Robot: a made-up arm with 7 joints. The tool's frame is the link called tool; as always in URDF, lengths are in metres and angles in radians. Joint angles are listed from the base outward.
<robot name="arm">
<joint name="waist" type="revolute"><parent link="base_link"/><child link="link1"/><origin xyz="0 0 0.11" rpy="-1.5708 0 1.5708"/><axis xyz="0 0 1"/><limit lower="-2.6" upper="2.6"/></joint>
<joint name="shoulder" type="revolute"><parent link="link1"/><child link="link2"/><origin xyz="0.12 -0.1 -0.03" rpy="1.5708 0 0"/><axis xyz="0 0 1"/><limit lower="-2.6" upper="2.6"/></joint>
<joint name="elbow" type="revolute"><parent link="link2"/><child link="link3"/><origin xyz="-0.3 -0.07 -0.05" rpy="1.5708 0 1.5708"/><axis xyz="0 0 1"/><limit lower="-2.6" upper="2.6"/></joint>
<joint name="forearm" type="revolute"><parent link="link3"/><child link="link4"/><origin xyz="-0.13 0.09 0.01" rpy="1.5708 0 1.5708"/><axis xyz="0 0 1"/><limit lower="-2.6" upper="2.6"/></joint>
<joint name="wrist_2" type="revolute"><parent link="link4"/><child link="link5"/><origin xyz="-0.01 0.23 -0.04" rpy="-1.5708 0 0"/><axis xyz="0 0 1"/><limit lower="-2.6" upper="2.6"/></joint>
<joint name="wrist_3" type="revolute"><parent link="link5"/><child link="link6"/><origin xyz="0 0.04 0.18" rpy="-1.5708 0 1.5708"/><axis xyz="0 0 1"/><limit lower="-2.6" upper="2.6"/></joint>
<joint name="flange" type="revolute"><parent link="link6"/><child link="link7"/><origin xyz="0.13 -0.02 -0.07" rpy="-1.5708 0 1.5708"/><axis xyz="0 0 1"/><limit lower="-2.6" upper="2.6"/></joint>
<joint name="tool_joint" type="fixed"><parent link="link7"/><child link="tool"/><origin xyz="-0.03 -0.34 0.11" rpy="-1.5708 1.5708 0"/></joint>
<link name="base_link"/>
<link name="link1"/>
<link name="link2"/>
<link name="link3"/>
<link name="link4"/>
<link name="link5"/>
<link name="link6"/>
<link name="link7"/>
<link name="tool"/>
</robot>
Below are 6 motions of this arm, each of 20 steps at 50 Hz.
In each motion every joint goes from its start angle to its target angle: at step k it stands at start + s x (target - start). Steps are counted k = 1, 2, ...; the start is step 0. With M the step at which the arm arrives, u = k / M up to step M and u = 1 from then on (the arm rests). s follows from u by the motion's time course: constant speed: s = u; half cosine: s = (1 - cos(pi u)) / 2; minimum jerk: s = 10 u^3 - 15 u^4 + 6 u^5.
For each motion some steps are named. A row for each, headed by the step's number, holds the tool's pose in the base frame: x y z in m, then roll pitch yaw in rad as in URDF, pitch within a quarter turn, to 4 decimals.
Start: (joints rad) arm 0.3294 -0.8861 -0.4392 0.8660 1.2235 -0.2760 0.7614
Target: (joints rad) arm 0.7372 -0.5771 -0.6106 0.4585 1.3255 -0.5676 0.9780
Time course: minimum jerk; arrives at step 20
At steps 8, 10, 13, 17, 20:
8: -0.0111 -0.2306 0.1018 -1.5097 0.2741 -1.3117
10: 0.0266 -0.2270 0.1264 -1.5350 0.2696 -1.1664
13: 0.0824 -0.2120 0.1566 -1.5992 0.2785 -0.9608
17: 0.1267 -0.1921 0.1741 -1.6677 0.3043 -0.8057
20: 0.1323 -0.1891 0.1759 -1.6773 0.3091 -0.7865

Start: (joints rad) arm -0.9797 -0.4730 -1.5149 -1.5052 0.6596 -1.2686 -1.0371
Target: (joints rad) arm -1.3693 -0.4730 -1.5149 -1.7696 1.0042 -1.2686 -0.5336
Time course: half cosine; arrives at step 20
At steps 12, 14, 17, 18, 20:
12: -0.6129 0.0124 0.1212 -1.2791 -0.6436 -3.0824
14: -0.6095 0.0100 0.1123 -1.3598 -0.6100 -3.0496
17: -0.6054 0.0086 0.1027 -1.4449 -0.5711 -3.0197
18: -0.6045 0.0085 0.1008 -1.4614 -0.5632 -3.0145
20: -0.6038 0.0085 0.0993 -1.4748 -0.5567 -3.0104

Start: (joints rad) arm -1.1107 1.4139 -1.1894 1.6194 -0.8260 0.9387 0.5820
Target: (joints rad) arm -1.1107 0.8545 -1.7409 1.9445 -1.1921 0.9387 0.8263
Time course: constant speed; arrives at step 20
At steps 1, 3, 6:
1: 0.6084 -0.0618 0.5671 1.3951 0.1583 -2.2156
3: 0.6226 -0.1044 0.5252 1.3105 0.1630 -2.3078
6: 0.6339 -0.1665 0.4579 1.1864 0.1520 -2.4487

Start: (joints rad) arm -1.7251 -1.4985 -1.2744 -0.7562 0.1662 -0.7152 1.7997
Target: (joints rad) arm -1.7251 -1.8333 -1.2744 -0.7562 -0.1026 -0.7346 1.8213
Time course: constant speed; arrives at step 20
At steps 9, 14, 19, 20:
9: -0.1863 -0.5822 0.2373 -0.9940 -0.0212 -1.0255
14: -0.1874 -0.5855 0.2735 -1.1145 -0.0187 -1.0422
19: -0.1834 -0.5875 0.3106 -1.2360 -0.0204 -1.0540
20: -0.1820 -0.5877 0.3180 -1.2603 -0.0212 -1.0558

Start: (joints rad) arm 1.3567 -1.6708 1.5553 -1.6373 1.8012 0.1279 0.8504
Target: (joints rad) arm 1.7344 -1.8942 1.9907 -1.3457 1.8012 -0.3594 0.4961
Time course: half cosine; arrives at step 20
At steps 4, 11, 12, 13, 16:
4: -0.2998 0.0247 0.3227 0.9175 -0.1198 0.2140
11: -0.2806 0.0330 0.3427 1.1256 -0.3289 0.2217
12: -0.2790 0.0319 0.3466 1.1586 -0.3612 0.2257
13: -0.2779 0.0302 0.3504 1.1901 -0.3915 0.2302
16: -0.2765 0.0237 0.3603 1.2674 -0.4641 0.2442

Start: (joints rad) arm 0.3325 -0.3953 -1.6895 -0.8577 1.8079 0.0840 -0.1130
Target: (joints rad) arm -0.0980 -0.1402 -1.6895 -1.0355 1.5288 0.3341 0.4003
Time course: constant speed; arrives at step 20
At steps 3, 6, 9, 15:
3: -0.2908 0.2294 -0.0647 -0.3228 0.2050 0.3516
6: -0.2843 0.2053 -0.0412 -0.3337 0.1460 0.4029
9: -0.2762 0.1806 -0.0193 -0.3449 0.0820 0.4478
15: -0.2566 0.1289 0.0192 -0.3661 -0.0577 0.5173

